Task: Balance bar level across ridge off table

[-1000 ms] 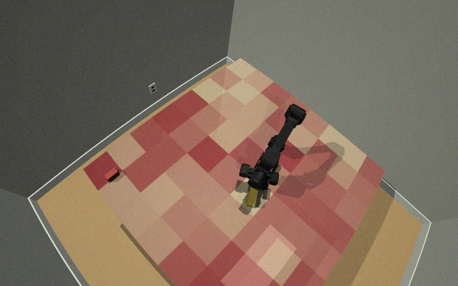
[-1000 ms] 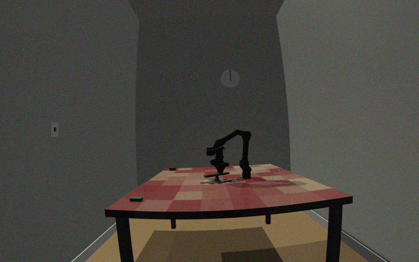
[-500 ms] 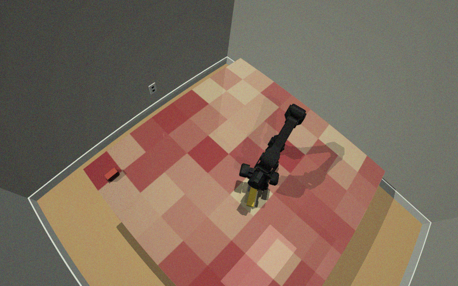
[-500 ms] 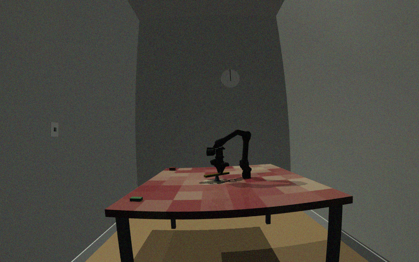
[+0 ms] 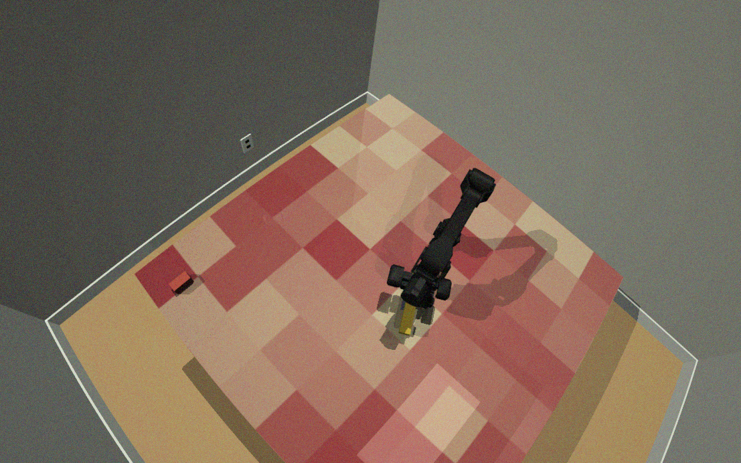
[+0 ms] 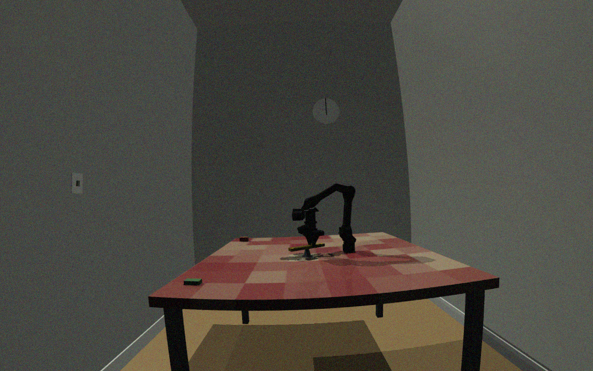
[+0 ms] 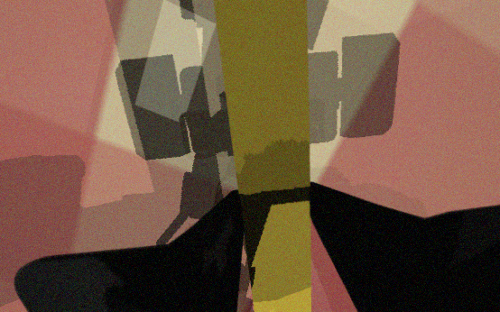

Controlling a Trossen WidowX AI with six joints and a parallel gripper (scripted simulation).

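My gripper tip is 30 mm short of the yellow bar and 10 mm to the right of it. The rest, counted from my gripper tip: orange-red block (510 mm ahead, 550 mm to the right, 30 mm below); then small green block (510 mm ahead, 450 mm to the left, 40 mm below).
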